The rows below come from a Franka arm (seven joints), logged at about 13 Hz.
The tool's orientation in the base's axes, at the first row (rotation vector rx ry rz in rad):
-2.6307 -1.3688 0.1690
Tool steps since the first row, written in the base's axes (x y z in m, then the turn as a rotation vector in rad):
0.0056 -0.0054 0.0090 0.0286 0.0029 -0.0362
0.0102 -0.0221 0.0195 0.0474 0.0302 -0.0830
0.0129 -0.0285 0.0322 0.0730 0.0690 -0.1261
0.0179 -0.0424 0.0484 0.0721 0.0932 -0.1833
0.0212 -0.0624 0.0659 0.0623 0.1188 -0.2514
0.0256 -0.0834 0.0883 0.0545 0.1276 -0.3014
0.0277 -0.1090 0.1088 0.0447 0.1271 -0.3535
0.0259 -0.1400 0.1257 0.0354 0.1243 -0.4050
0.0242 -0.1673 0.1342 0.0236 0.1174 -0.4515
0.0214 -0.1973 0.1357 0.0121 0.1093 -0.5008
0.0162 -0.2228 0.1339 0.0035 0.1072 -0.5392
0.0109 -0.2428 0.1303 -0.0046 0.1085 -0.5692
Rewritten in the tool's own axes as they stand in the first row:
-0.0014 0.0057 -0.0103 0.0195 0.0286 0.0306
-0.0127 0.0167 -0.0231 0.0537 0.0378 0.0758
-0.0167 0.0199 -0.0366 0.1010 0.0451 0.1172
-0.0256 0.0284 -0.0548 0.1216 0.0424 0.1758
-0.0405 0.0388 -0.0745 0.1385 0.0339 0.2467
-0.0556 0.0496 -0.0993 0.1423 0.0329 0.2979
-0.0759 0.0615 -0.1222 0.1374 0.0359 0.3506
-0.1027 0.0741 -0.1415 0.1309 0.0405 0.4024
-0.1262 0.0864 -0.1522 0.1195 0.0444 0.4494
-0.1525 0.1008 -0.1562 0.1073 0.0497 0.4989
-0.1763 0.1114 -0.1560 0.1015 0.0518 0.5378
-0.1957 0.1192 -0.1535 0.0986 0.0507 0.5688

